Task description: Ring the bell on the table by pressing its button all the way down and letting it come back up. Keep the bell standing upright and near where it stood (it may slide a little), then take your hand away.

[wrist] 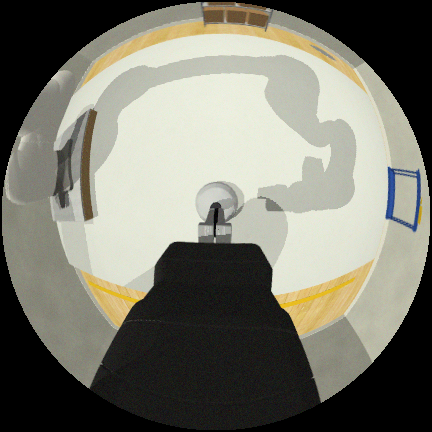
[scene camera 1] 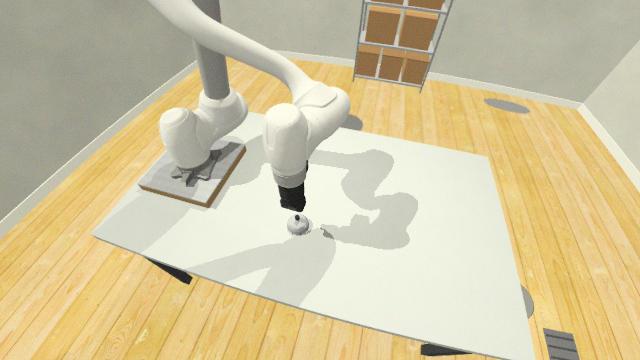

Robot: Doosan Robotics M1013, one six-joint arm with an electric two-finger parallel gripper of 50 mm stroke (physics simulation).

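Places are measured from the arm's base along level axes (x left, y ahead, z down), in metres.
Pixels of known places: gripper, fingertip midpoint: [wrist: 216, 216] [scene camera 1: 297, 208]; arm's base, origin of the base link: [wrist: 61, 172] [scene camera 1: 197, 164].
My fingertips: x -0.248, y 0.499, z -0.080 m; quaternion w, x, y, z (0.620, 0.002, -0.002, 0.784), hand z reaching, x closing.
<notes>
Ahead of a thing's pixels: the offset from my fingertips to its middle. Level surfaces: height alone.
The bell {dz +0.089, dx +0.000, dy -0.003 m} [scene camera 1: 298, 226] [wrist: 210, 198] is a small silvery dome, upright on the white table {dz +0.122 m} [scene camera 1: 450, 260] [wrist: 165, 130]. Its dark button {dz +0.061, dx +0.000, dy -0.003 m} [scene camera 1: 297, 217] [wrist: 215, 205] stands up at the top of the dome. My gripper [scene camera 1: 298, 214] [wrist: 216, 216] is shut and empty. It points down over the bell, its black body clear above the dome in the scene view. In the wrist view the closed fingertips overlap the near side of the dome, beside the button. The tips are hard to make out in the scene view, so the exact gap to the button cannot be told.
The robot's base stands on a wood-edged plate [scene camera 1: 192, 196] [wrist: 89, 165] at the table's left. A shelf rack [scene camera 1: 357, 62] with brown boxes stands on the floor behind the table. A blue frame [wrist: 391, 192] shows at the right in the wrist view.
</notes>
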